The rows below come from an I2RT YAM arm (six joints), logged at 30 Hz.
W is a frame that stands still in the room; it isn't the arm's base.
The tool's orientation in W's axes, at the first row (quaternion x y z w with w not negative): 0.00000 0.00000 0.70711 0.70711
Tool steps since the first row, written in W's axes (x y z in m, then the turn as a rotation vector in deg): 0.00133 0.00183 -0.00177 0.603 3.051 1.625; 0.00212 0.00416 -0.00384 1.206 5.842 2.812; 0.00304 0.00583 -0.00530 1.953 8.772 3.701; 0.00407 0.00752 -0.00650 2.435 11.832 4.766; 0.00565 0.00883 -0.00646 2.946 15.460 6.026; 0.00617 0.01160 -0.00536 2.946 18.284 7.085
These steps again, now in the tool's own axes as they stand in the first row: 0.00183 -0.00133 -0.00177 3.051 -0.603 1.625; 0.00416 -0.00212 -0.00384 5.842 -1.206 2.812; 0.00583 -0.00304 -0.00530 8.772 -1.953 3.701; 0.00752 -0.00407 -0.00650 11.832 -2.435 4.766; 0.00883 -0.00565 -0.00646 15.460 -2.946 6.026; 0.01160 -0.00617 -0.00536 18.284 -2.946 7.085
